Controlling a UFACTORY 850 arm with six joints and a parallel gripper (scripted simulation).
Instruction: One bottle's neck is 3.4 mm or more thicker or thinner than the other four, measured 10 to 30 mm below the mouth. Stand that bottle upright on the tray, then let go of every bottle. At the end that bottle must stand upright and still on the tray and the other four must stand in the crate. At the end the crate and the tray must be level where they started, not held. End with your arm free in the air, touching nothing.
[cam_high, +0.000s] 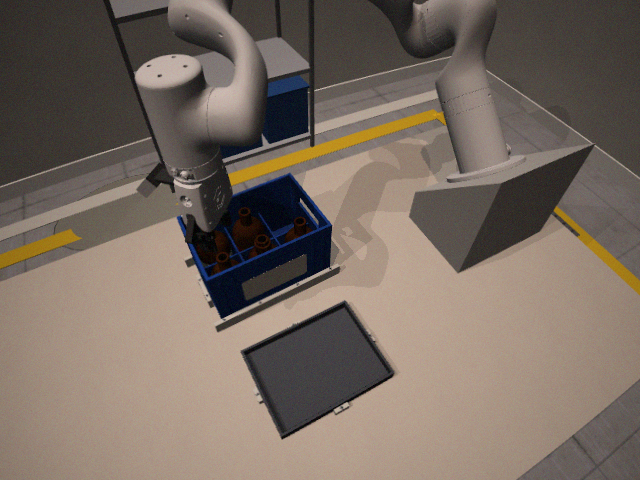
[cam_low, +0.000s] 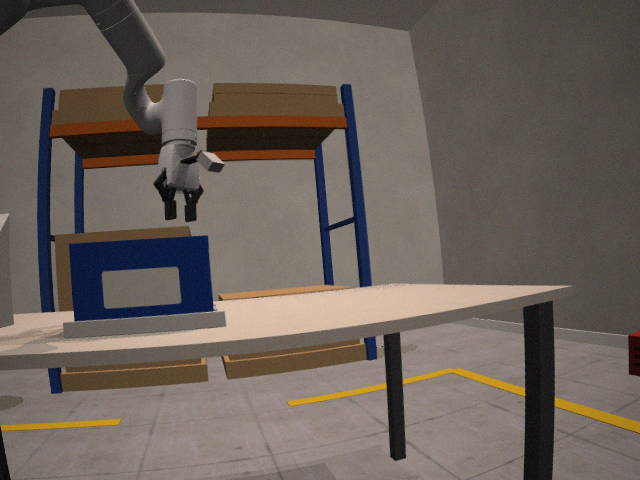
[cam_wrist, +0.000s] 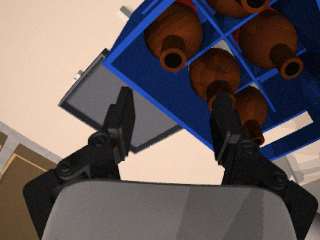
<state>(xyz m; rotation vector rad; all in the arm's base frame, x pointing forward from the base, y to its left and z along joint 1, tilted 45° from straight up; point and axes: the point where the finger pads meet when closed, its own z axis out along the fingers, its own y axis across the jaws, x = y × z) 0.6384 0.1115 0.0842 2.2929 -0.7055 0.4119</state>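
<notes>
Now: the brown bottle 8 cm behind my hand, 1 cm to the right of it and 16 cm below it. Also, from my hand: dark grey tray 11 cm behind, 22 cm to the left, 23 cm below; then crate 8 cm behind, 6 cm to the right, 16 cm below.
</notes>
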